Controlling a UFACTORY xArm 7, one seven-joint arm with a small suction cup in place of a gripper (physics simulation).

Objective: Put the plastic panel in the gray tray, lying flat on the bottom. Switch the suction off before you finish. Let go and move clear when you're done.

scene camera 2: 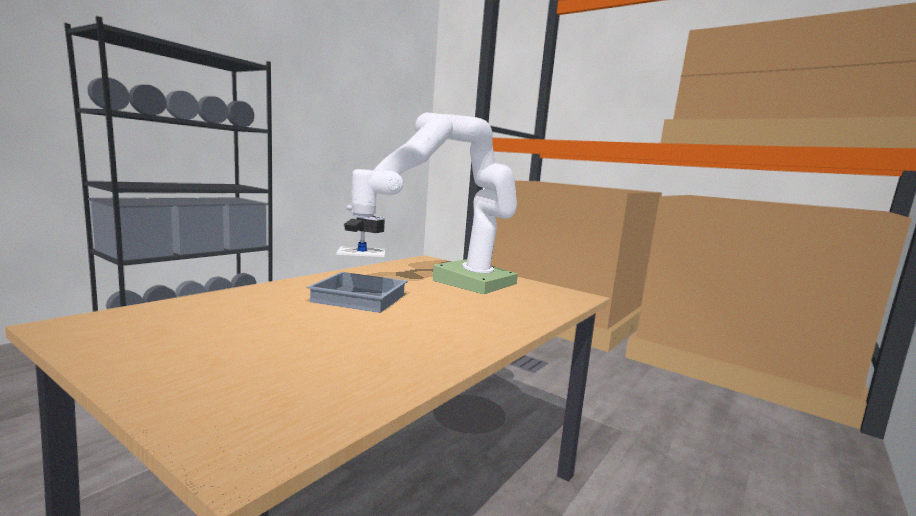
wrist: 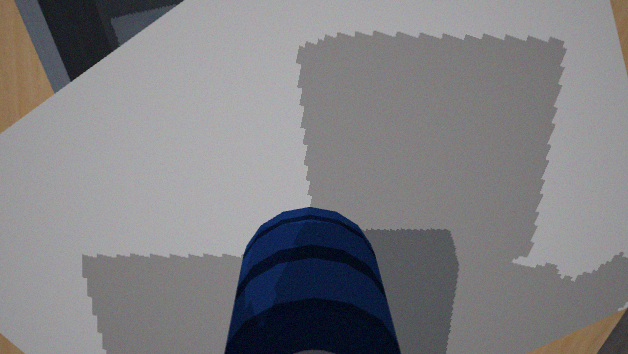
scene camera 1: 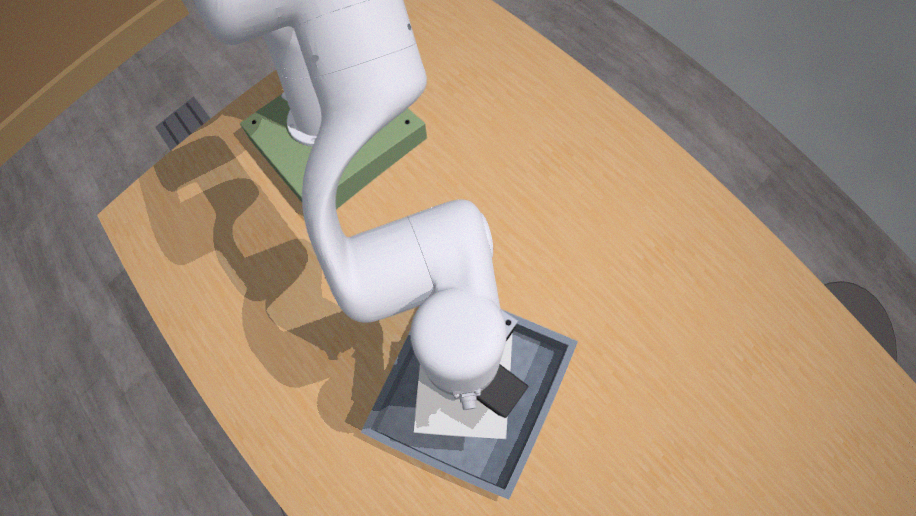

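The white plastic panel hangs about level from my blue suction cup, well above the gray tray. The cup is shut on the panel's upper face. In scene camera 1 the panel overlaps the tray's middle, and the arm's wrist hides the cup and part of the panel. The tray stands on the table with its walls upright. In the wrist view a corner of the tray shows at the top left, past the panel's edge.
The wooden table bears the tray and the green base block of the arm. A black shelf rack stands behind the table at the left. Large cardboard boxes stand behind at the right.
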